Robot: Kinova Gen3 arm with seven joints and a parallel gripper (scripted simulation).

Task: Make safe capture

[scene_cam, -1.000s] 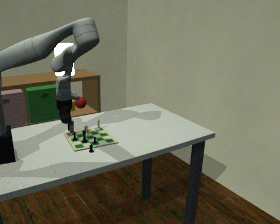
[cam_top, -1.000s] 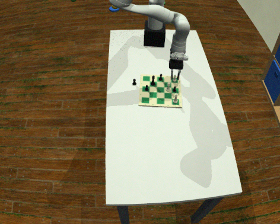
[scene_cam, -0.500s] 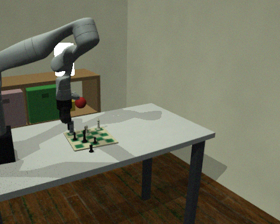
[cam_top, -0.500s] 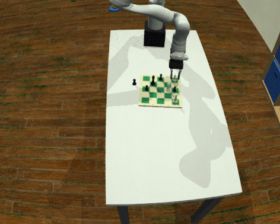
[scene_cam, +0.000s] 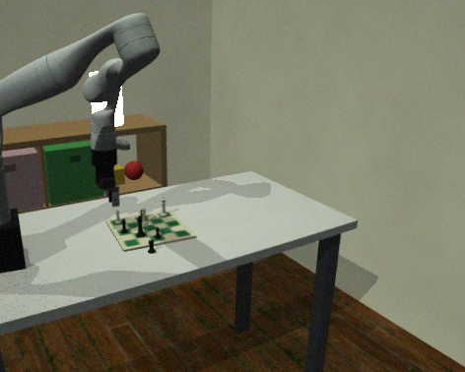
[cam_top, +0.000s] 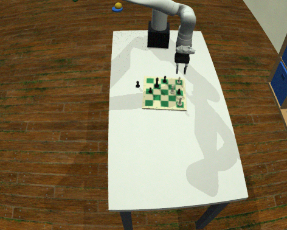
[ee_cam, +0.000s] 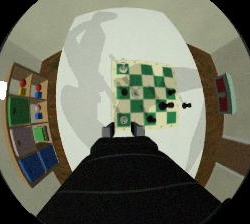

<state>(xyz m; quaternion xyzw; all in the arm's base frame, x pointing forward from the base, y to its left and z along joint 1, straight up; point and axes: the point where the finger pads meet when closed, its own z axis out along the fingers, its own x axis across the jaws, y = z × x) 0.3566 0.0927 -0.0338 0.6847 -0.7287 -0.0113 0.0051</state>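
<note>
Right now the tall black piece is 12 cm to the right of my hand, 5 cm below it and 4 cm ahead of it. The rest, counted from my hand: tall white piece 16 cm ahead, 5 cm below, 2 cm to the right; green-and-cream chessboard 9 cm to the right, 8 cm below, 8 cm ahead.
</note>
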